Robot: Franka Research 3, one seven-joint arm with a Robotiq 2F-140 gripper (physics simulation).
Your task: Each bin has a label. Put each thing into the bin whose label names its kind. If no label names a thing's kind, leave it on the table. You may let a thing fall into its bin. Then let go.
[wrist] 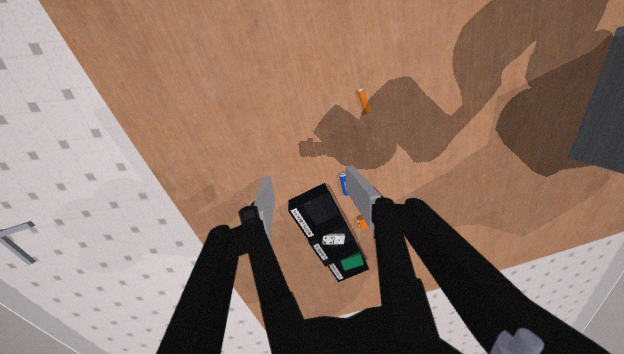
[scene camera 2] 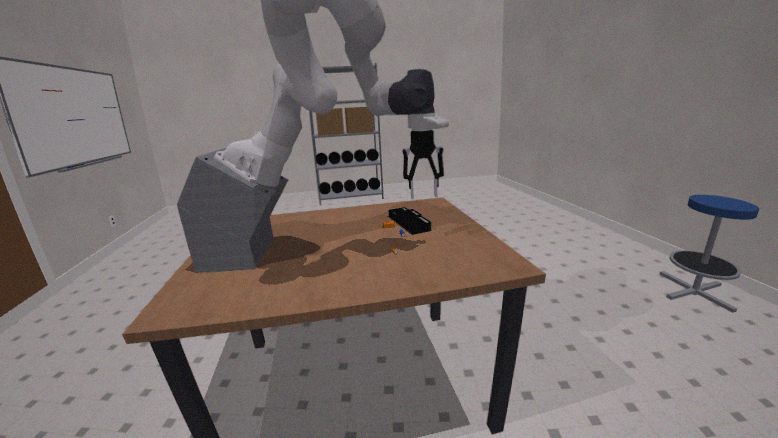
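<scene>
A black bin tray [scene camera 2: 409, 219] [wrist: 324, 193] with three compartments lies on the table; its white labels are too blurred to read surely. In the wrist view, a white domino [wrist: 333, 239] is in the middle compartment, a green piece [wrist: 352, 262] is in an end one, and the largest looks empty. Beside the tray lie a blue battery [scene camera 2: 401, 232] [wrist: 343, 183] and an orange block [scene camera 2: 388, 224] [wrist: 362, 223], partly hidden by a finger. An orange battery [scene camera 2: 394, 251] [wrist: 364, 101] lies farther off. My gripper [scene camera 2: 424, 195] [wrist: 309, 183] is open and empty, high above the table.
The wooden table [scene camera 2: 337, 293] [wrist: 200, 90] carries the robot's grey base [scene camera 2: 223, 217] at its left side. A blue stool [scene camera 2: 723, 207] stands on the floor at the right. A rack [scene camera 2: 348, 165] with dumbbells and boxes stands behind the table. The arm's shadow falls across the tabletop.
</scene>
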